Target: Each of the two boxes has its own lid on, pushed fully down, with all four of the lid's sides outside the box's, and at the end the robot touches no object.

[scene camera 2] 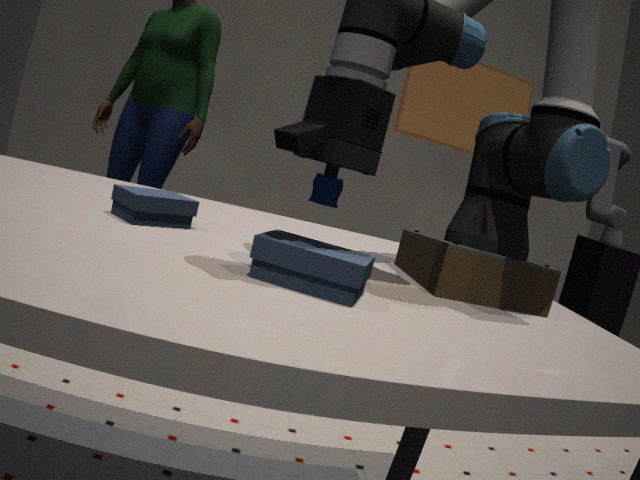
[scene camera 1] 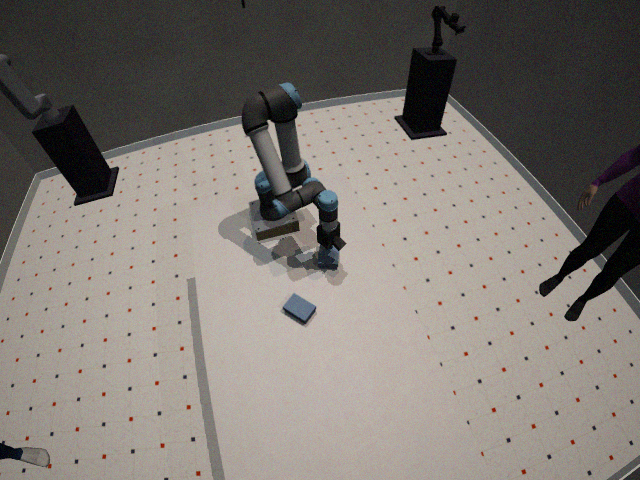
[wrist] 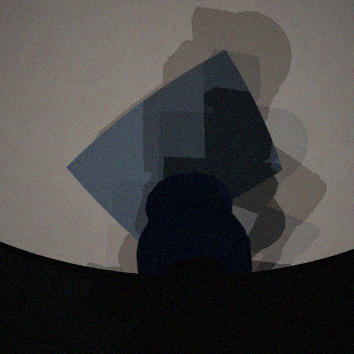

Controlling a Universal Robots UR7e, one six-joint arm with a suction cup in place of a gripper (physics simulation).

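Where they show: hand, tool point: [scene camera 2: 322,203] [wrist: 189,211]; arm's base, link origin: [scene camera 2: 485,250].
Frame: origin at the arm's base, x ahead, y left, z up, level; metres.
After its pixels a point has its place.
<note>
The nearer box in the scene camera 2 view [scene camera 2: 305,284] {z -0.063, x 0.321, y 0.237 m} wears a blue-grey lid [scene camera 2: 310,260] {z -0.035, x 0.323, y 0.240 m} [scene camera 1: 328,259] {z -0.024, x 0.352, y 0.181 m} [wrist: 115,165] {z -0.024, x 0.289, y 0.228 m}, which looks level and overhangs the visible walls. The other box [scene camera 2: 160,219] {z -0.063, x 0.524, y 0.030 m} wears a similar lid [scene camera 2: 155,200] {z -0.034, x 0.535, y 0.045 m} [scene camera 1: 299,306] {z -0.029, x 0.543, y -0.001 m}, also level and overhanging on the visible sides. A strip of box wall shows below each lid. The far sides are hidden, so I cannot tell whether all four sides are outside. My suction cup [scene camera 2: 325,192] [wrist: 192,220] is off and bare, hanging above the nearer box's lid with a gap between them.
The robot's base block [scene camera 1: 278,228] {z -0.017, x 0.114, y -0.005 m} [scene camera 2: 467,276] {z -0.035, x 0.066, y 0.098 m} stands beside the nearer box. The table's front edge [scene camera 2: 310,369] {z -0.074, x 0.339, y 0.469 m} runs across the scene camera 2 view. Beyond the table are dark pedestals [scene camera 1: 429,93] [scene camera 1: 77,155] with other arms, and standing people.
</note>
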